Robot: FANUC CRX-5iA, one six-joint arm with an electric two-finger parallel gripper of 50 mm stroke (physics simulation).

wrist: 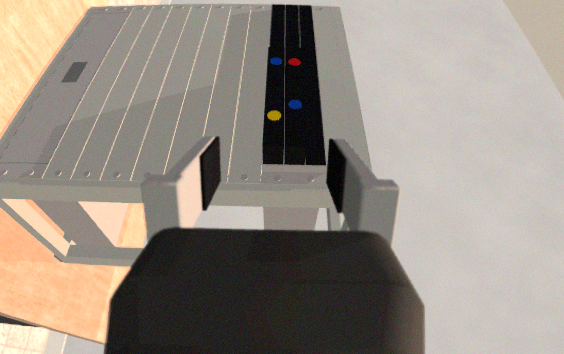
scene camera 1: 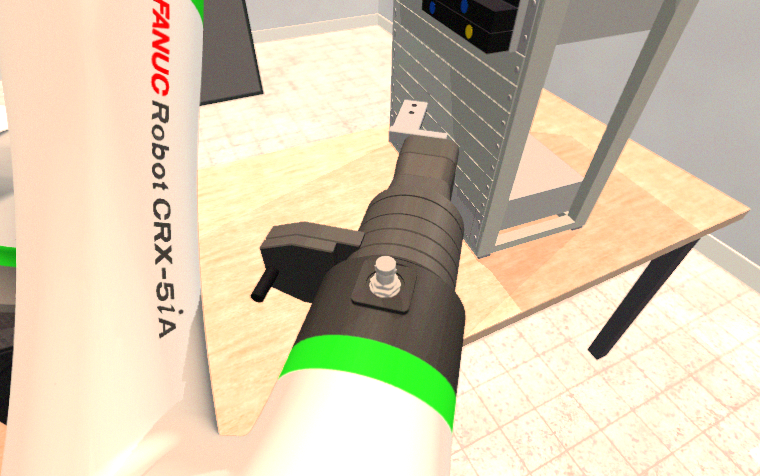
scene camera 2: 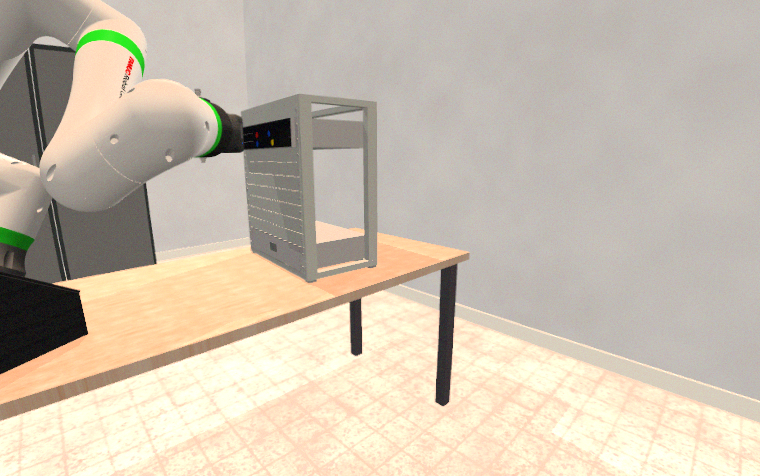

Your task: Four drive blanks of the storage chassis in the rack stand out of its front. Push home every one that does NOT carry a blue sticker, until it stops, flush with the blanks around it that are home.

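Frame: origin at the arm's base, x ahead, y left, z up, level; metres.
Where they show: gripper, fingertip midpoint: (wrist: 273, 160) (scene camera 1: 413, 132).
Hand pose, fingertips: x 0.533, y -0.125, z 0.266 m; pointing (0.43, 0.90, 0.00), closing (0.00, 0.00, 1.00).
Note:
After its pixels a point has its place.
The storage chassis (scene camera 2: 338, 134) {x 0.904, y 0.130, z 0.288 m} (wrist: 291, 218) {x 0.875, y 0.125, z 0.292 m} sits high in the grey rack (scene camera 1: 514, 114) {x 0.757, y 0.074, z 0.159 m} (scene camera 2: 307, 207) {x 0.770, y 0.075, z 0.063 m} (wrist: 100, 192) {x 0.771, y 0.075, z 0.021 m}. In the wrist view its black front shows a red-stickered blank (wrist: 294, 62) {x 0.669, y 0.269, z 0.291 m} beside a blue-stickered blank (wrist: 276, 61) {x 0.669, y 0.271, z 0.262 m}. Nearer the fingers are a second blue-stickered blank (wrist: 295, 104) {x 0.687, y 0.173, z 0.291 m} (scene camera 1: 464, 6) {x 0.687, y 0.172, z 0.290 m} and a yellow-stickered blank (wrist: 274, 115) {x 0.691, y 0.150, z 0.262 m} (scene camera 1: 468, 31) {x 0.690, y 0.151, z 0.262 m}. In scene camera 1 the yellow-stickered one stands out of the front; how far the red one stands out is unclear. My gripper (wrist: 273, 160) {x 0.533, y -0.125, z 0.266 m} is open and empty, before the chassis's near end. The wrist hides its fingers in scene camera 2.
Grey blanking panels (wrist: 150, 100) {x 0.725, y 0.242, z 0.057 m} (scene camera 2: 274, 190) {x 0.719, y 0.278, z 0.103 m} fill the rack front below the chassis. The rack stands on the wooden table (scene camera 1: 280, 185) {x 0.345, y 0.418, z -0.184 m} (scene camera 2: 185, 302) {x 0.396, y 0.093, z -0.184 m}. A dark cabinet (scene camera 1: 227, 56) (scene camera 2: 106, 241) stands behind the arm. The rack's side is an open frame.

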